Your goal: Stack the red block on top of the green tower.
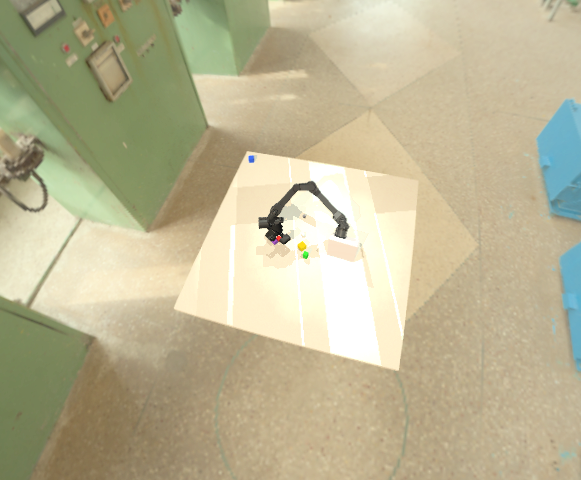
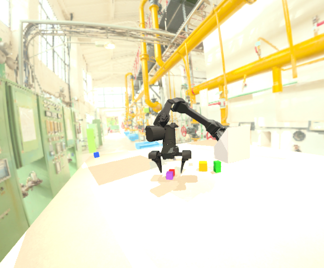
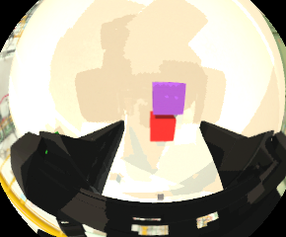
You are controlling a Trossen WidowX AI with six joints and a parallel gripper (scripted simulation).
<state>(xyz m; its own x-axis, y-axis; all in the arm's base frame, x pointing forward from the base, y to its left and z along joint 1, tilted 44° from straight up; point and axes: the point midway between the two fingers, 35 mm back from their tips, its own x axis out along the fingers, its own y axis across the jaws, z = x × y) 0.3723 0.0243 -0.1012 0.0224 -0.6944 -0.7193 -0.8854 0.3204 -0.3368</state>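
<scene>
My gripper tip is right at the red block. Also, from my gripper tip: purple block 20 mm ahead, 30 mm to the left; yellow block 160 mm behind, 10 mm to the left, 10 mm above; blue block 460 mm ahead, 570 mm to the right, 10 mm above.
</scene>
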